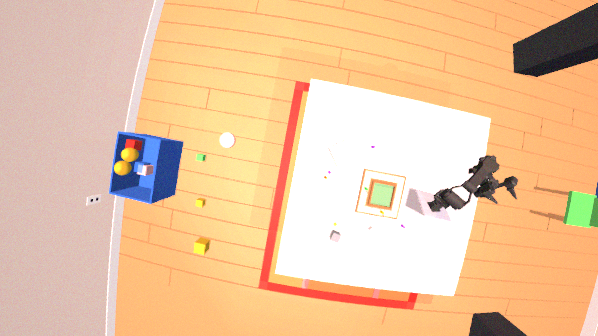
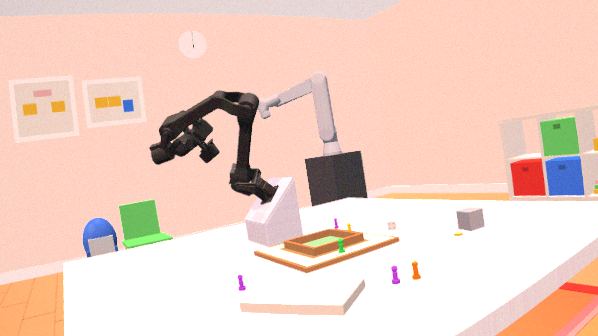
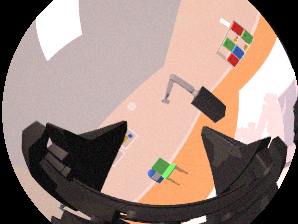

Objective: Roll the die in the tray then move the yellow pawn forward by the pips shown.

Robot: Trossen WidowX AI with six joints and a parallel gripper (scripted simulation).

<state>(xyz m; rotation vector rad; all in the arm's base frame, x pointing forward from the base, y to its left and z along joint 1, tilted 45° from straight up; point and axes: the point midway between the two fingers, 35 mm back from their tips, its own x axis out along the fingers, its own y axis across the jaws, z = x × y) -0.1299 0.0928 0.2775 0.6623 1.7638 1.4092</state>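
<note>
Now: gripper tip 570 mm short of the green pawn, 40 mm to the right of it and 360 mm above it. From my gripper tip the other things lie so: yellow pawn (450 mm ahead, 190 mm to the left, 360 mm below); white die (510 mm ahead, 310 mm to the left, 380 mm below); green tray floor (460 mm ahead, 70 mm to the left, 380 mm below).
</note>
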